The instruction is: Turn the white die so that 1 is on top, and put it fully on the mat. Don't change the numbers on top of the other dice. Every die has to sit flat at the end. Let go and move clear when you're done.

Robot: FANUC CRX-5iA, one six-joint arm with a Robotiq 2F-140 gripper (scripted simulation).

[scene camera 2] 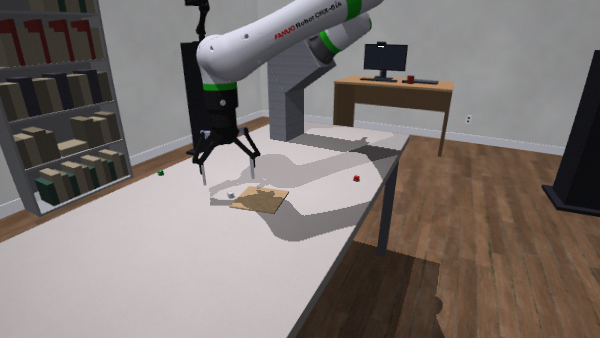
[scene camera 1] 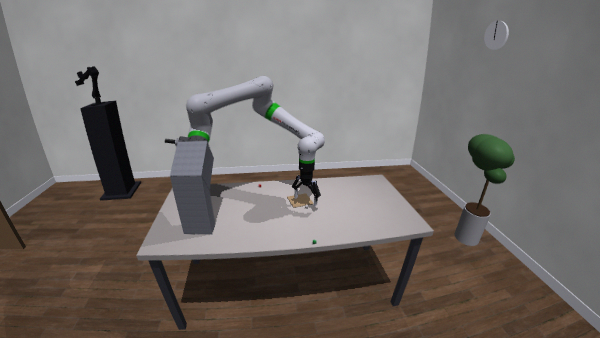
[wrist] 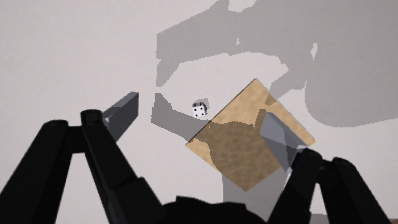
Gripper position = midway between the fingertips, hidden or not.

In view: the gripper (scene camera 2: 229, 180) and a tan mat (scene camera 2: 266, 200).
The tan mat also shows in the wrist view (wrist: 231, 143). The gripper also shows in the wrist view (wrist: 202, 113).
